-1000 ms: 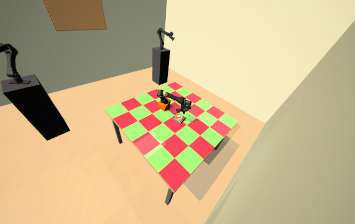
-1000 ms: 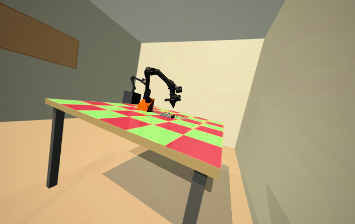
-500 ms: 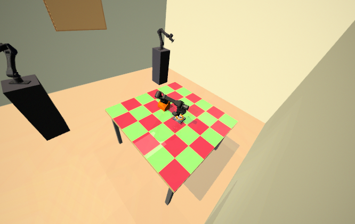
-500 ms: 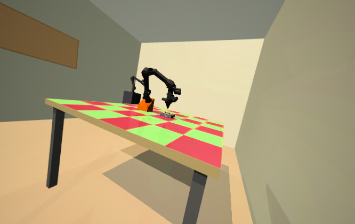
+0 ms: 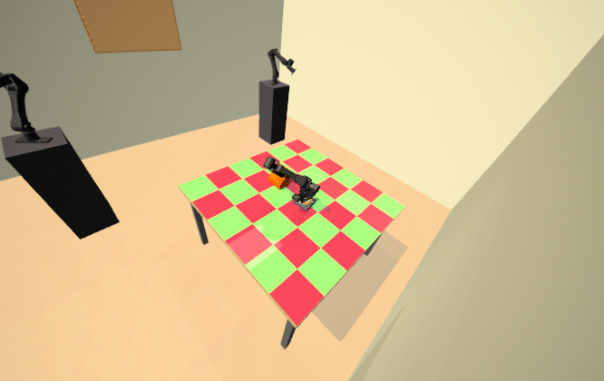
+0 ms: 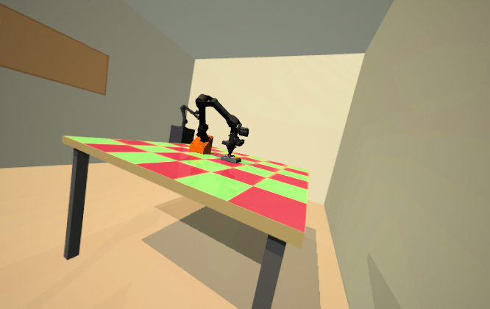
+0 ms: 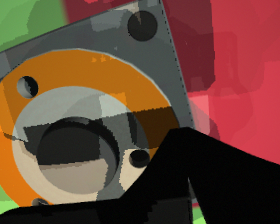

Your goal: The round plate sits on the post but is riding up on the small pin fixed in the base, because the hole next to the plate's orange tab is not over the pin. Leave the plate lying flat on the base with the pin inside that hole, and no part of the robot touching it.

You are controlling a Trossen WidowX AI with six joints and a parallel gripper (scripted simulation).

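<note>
Now: the round plate 30 mm to the left of my gripper tip, 10 mm below it and 10 mm behind it. The rest, counted from my gripper tip: grey square base (50 mm to the left, 20 mm below, 10 mm behind).
</note>
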